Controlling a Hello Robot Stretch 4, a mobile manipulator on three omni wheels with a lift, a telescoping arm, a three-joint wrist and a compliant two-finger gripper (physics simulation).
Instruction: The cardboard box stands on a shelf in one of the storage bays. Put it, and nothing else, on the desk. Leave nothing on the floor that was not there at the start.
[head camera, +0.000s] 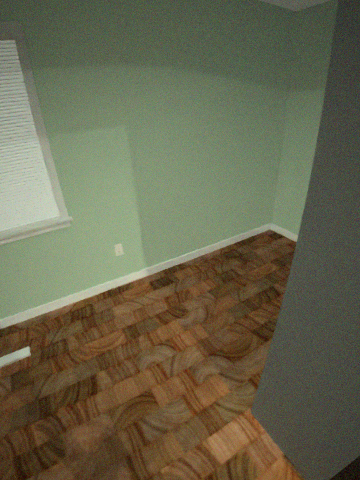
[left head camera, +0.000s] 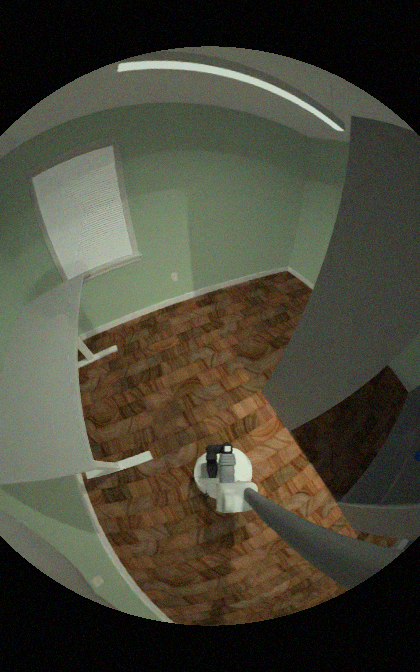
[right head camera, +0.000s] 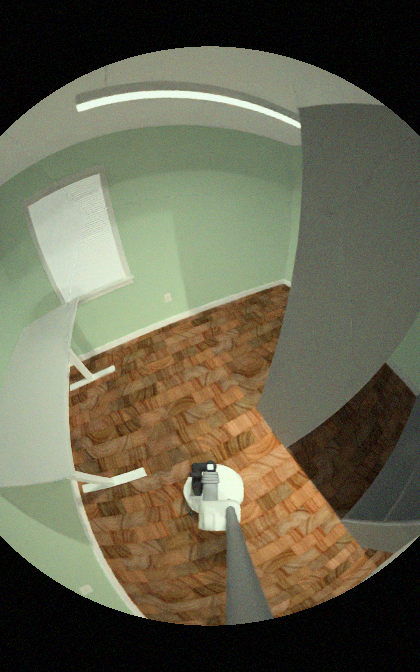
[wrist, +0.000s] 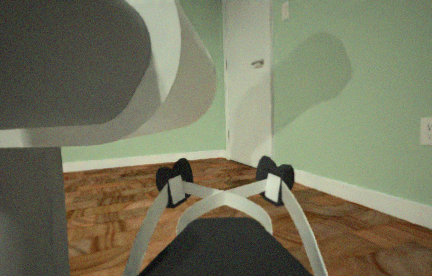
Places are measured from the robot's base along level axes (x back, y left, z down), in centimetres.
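Pixels of known places: gripper, fingertip midpoint: (wrist: 224, 172).
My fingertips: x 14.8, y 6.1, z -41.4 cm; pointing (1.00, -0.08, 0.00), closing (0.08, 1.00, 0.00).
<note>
Behind a point stands the place of what it marks.
The cardboard box does not show in any view. The desk (left head camera: 45, 400) (right head camera: 37, 405) has a pale grey top and white legs and stands at the left in both side head camera views. My gripper (wrist: 224, 172) @(x 14.8, y 6.1, z -41.4 cm) is open in the wrist view, its two dark fingertips wide apart with floor and wall visible between them. It is away from the desk. In the head camera view, a small piece of a white desk foot (head camera: 15, 356) shows at the left edge.
A tall grey shelf unit (head camera: 320, 300) @(x -59.5, y -42.3, z -99.4 cm) (left head camera: 360, 260) (right head camera: 350, 260) stands close on the right, its plain side facing me. Part of a second grey unit (left head camera: 395, 465) (right head camera: 400, 490) shows farther right, past a dark bay floor. A white door (wrist: 247, 100) @(x 241.9, y 9.4, z -59.7 cm) and green walls show in the wrist view.
</note>
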